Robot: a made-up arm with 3 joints. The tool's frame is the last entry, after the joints. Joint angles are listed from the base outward. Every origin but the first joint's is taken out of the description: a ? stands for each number. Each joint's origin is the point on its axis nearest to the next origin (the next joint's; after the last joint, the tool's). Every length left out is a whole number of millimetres.
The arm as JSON. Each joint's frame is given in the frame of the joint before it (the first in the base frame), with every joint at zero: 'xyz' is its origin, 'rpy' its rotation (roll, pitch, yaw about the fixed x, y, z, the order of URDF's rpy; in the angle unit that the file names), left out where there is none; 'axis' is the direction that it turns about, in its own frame. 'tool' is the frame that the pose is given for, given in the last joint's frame.
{
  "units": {
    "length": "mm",
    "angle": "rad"
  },
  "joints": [
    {
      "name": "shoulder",
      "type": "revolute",
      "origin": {
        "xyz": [
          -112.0,
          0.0,
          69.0
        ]
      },
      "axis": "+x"
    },
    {
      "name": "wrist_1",
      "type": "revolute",
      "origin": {
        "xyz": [
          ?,
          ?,
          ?
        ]
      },
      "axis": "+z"
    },
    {
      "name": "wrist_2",
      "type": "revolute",
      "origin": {
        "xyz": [
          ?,
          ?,
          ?
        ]
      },
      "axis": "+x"
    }
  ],
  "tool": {
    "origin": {
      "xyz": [
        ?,
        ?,
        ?
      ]
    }
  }
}
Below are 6 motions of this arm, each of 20 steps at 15 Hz.
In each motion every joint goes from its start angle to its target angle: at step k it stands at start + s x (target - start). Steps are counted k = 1, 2, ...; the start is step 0. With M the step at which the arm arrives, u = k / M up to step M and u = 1 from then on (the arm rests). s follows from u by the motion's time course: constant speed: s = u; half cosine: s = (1 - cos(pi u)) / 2; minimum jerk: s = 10 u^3 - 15 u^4 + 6 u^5.
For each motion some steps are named. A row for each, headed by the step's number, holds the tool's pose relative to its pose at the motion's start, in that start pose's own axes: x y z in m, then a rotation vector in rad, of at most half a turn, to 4 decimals.
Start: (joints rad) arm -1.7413 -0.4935 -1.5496
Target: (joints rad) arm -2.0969 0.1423 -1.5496
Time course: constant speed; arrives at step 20
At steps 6, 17, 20:
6: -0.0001 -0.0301 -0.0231 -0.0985 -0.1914 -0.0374
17: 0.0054 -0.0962 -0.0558 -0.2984 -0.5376 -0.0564
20: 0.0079 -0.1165 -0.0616 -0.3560 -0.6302 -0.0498

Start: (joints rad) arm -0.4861 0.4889 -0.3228
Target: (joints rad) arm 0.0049 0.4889 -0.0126
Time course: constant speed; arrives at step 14
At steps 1, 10, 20:
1: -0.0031 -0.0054 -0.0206 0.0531 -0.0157 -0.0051
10: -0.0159 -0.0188 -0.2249 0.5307 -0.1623 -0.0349
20: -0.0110 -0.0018 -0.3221 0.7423 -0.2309 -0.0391

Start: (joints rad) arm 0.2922 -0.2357 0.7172
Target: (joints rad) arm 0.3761 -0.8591 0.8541
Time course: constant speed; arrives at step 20
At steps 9, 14, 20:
9: -0.1206 0.0004 -0.0500 0.0964 -0.1807 -0.2152
14: -0.1830 0.0141 -0.0862 0.1475 -0.2837 -0.3329
20: -0.2505 0.0431 -0.1360 0.2052 -0.4099 -0.4726

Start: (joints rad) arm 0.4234 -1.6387 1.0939
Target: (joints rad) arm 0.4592 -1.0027 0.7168
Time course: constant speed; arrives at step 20
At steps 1, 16, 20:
1: 0.0160 0.0033 0.0030 -0.0189 0.0289 0.0133
16: 0.2393 0.0724 -0.0161 -0.2897 0.4300 0.2768
20: 0.2886 0.0956 -0.0389 -0.3552 0.5249 0.3669

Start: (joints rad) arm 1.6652 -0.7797 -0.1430
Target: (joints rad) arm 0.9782 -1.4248 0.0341
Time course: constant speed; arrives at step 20
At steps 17, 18, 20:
17: -0.2375 0.1503 0.1461 -0.1485 -0.4754 -0.5645
18: -0.2510 0.1628 0.1467 -0.1498 -0.5117 -0.5936
20: -0.2770 0.1884 0.1452 -0.1499 -0.5867 -0.6499

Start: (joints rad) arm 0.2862 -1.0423 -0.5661
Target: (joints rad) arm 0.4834 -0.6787 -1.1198
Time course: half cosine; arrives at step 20
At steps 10, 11, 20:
10: 0.0226 0.0691 -0.0422 -0.2186 -0.0565 0.1908
11: 0.0237 0.0802 -0.0502 -0.2511 -0.0708 0.2187
20: 0.0199 0.1383 -0.0986 -0.4173 -0.1717 0.3557

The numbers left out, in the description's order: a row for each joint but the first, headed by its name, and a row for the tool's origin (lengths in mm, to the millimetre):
wrist_1: 0.0 -326.0 -67.0
wrist_2: -110.0 -251.0 0.0
tool: 0.0 -19.0 270.0

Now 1 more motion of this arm.
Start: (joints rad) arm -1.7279 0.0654 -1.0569
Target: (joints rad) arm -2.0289 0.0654 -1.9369
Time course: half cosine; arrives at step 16
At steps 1, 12, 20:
1: 0.0000 0.0015 0.0009 -0.0113 0.0001 0.0002
12: -0.0012 0.1071 -0.0339 -1.0075 0.0024 0.0173
20: -0.0019 0.1112 -0.0576 -1.1803 0.0015 0.0207

